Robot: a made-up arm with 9 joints. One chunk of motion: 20 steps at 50 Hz.
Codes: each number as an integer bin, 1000 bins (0 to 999) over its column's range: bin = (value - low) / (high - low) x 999, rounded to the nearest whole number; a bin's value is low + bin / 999 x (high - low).
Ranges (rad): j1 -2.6..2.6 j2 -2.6..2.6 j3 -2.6..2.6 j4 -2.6..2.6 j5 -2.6..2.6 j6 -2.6..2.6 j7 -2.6..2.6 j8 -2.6..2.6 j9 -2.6..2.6
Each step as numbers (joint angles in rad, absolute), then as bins.
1 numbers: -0.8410 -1.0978 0.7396 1.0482 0.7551 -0.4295 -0.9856 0.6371 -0.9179
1 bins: 338 289 642 701 645 417 310 622 323
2 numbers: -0.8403 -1.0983 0.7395 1.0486 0.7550 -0.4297 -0.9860 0.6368 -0.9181
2 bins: 338 288 642 701 645 417 310 622 323
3 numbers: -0.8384 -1.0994 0.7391 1.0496 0.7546 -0.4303 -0.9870 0.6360 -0.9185
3 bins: 338 288 641 701 644 417 310 622 323
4 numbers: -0.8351 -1.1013 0.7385 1.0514 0.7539 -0.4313 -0.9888 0.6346 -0.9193
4 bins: 339 288 641 701 644 417 310 621 323
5 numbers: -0.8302 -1.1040 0.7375 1.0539 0.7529 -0.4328 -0.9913 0.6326 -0.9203
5 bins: 340 287 641 702 644 416 309 621 323
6 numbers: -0.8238 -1.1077 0.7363 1.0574 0.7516 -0.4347 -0.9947 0.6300 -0.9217
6 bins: 341 287 641 703 644 416 308 621 322
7 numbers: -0.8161 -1.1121 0.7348 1.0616 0.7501 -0.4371 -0.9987 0.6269 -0.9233
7 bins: 343 286 641 703 644 416 308 620 322
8 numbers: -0.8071 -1.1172 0.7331 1.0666 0.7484 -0.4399 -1.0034 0.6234 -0.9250
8 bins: 344 285 640 704 643 415 307 619 322
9 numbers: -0.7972 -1.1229 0.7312 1.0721 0.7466 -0.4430 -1.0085 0.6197 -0.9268
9 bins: 346 284 640 705 643 414 306 619 321
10 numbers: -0.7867 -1.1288 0.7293 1.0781 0.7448 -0.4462 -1.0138 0.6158 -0.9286
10 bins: 348 283 640 707 643 414 305 618 321
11 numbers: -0.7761 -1.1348 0.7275 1.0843 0.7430 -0.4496 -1.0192 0.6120 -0.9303
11 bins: 350 281 639 708 642 413 304 617 321
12 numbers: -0.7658 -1.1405 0.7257 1.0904 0.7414 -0.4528 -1.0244 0.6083 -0.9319
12 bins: 352 280 639 709 642 413 303 616 320
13 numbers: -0.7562 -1.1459 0.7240 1.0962 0.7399 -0.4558 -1.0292 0.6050 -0.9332
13 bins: 354 279 639 710 642 412 302 616 320
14 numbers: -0.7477 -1.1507 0.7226 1.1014 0.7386 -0.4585 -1.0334 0.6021 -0.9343
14 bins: 356 278 638 711 641 411 301 615 320
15 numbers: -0.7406 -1.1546 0.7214 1.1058 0.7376 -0.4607 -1.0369 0.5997 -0.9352
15 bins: 357 278 638 712 641 411 300 615 320
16 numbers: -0.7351 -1.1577 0.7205 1.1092 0.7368 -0.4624 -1.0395 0.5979 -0.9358
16 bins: 358 277 638 713 641 411 300 614 320
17 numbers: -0.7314 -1.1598 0.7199 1.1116 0.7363 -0.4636 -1.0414 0.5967 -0.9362
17 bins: 359 277 638 713 641 410 299 614 320
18 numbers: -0.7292 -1.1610 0.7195 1.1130 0.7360 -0.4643 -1.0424 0.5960 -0.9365
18 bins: 359 276 638 713 641 410 299 614 320
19 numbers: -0.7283 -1.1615 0.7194 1.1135 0.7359 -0.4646 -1.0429 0.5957 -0.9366
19 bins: 360 276 638 713 641 410 299 614 320
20 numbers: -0.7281 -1.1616 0.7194 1.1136 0.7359 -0.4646 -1.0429 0.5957 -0.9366
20 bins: 360 276 638 713 641 410 299 614 320
